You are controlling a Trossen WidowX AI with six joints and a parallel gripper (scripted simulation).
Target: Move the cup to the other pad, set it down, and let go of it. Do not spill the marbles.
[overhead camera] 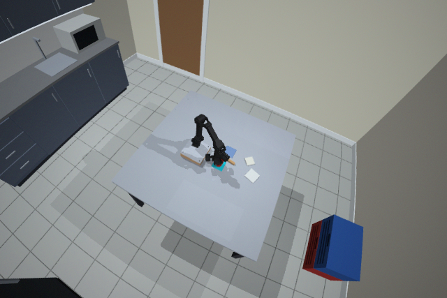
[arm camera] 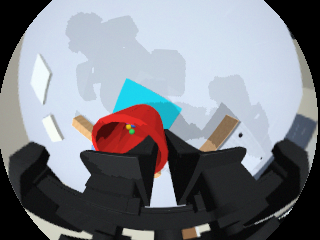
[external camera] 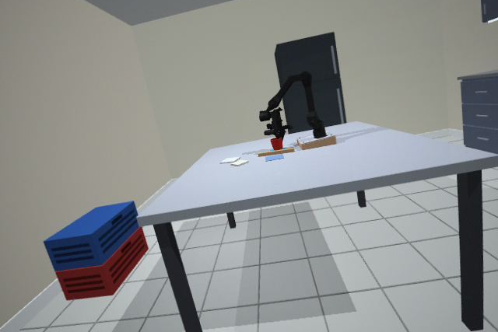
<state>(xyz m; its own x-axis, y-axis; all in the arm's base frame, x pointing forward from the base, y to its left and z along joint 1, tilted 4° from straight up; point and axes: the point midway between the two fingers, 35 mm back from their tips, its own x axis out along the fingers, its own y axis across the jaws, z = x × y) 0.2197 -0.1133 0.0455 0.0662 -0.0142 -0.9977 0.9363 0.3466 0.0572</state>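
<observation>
My gripper tip is 3 cm short of the red cup and 1 cm to the right of it. Round my gripper tip: wooden bar 6 cm ahead, 9 cm to the left, 4 cm below; cyan pad 3 cm ahead, 1 cm to the left, 5 cm below.
</observation>
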